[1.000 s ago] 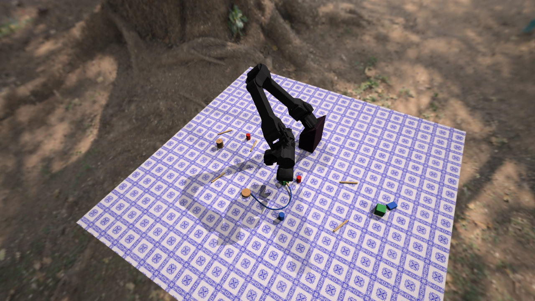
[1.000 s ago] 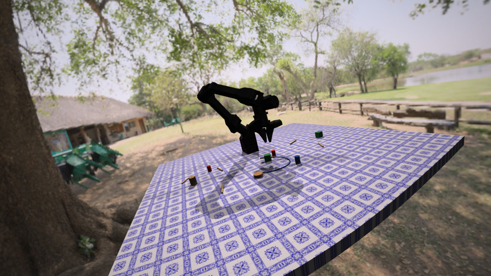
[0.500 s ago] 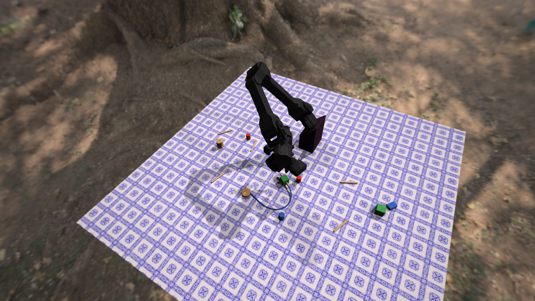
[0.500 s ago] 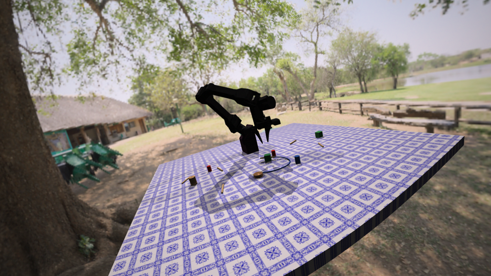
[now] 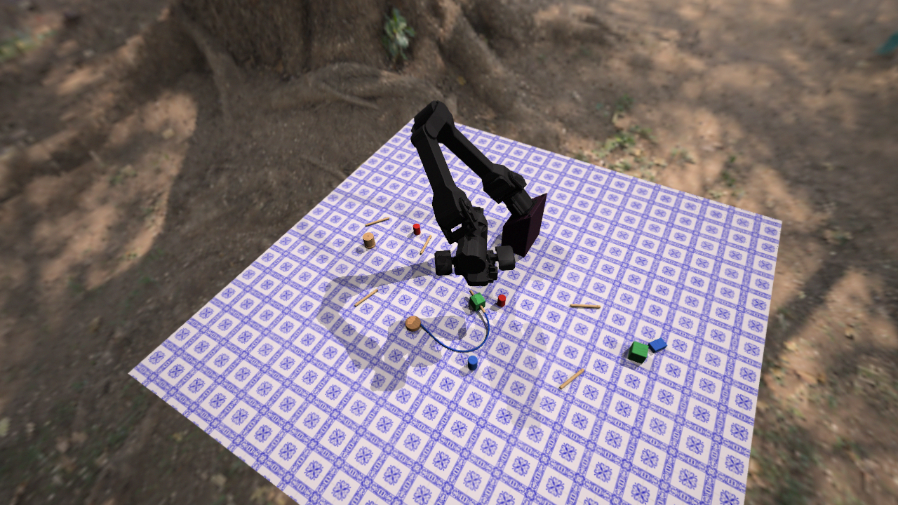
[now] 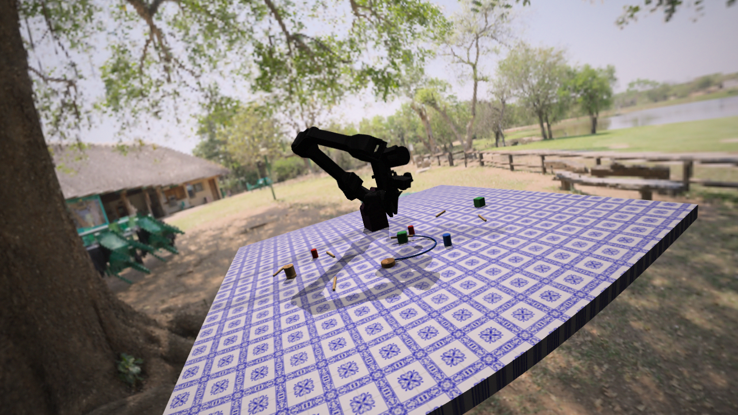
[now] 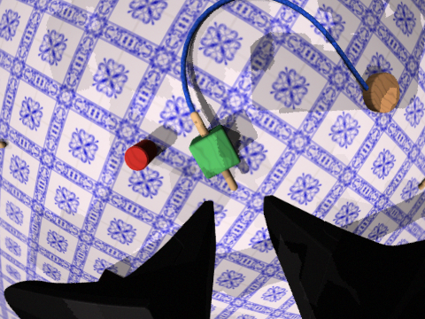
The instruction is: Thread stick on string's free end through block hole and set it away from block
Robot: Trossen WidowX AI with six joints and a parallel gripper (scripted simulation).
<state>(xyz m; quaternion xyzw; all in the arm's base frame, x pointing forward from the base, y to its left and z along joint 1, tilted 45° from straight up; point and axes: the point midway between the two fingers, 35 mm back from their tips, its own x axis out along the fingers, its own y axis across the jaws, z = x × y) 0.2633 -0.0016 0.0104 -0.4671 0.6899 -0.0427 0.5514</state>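
The thin stick is 80 mm below my gripper tip, 20 mm to the left of it and 10 mm ahead of it. Also, from my gripper tip: round wooden button: 140 mm ahead, 100 mm to the right, 90 mm below; then blue cylinder: 160 mm ahead, 90 mm to the left, 80 mm below; then string: 80 mm below, 40 mm to the left, 20 mm ahead.
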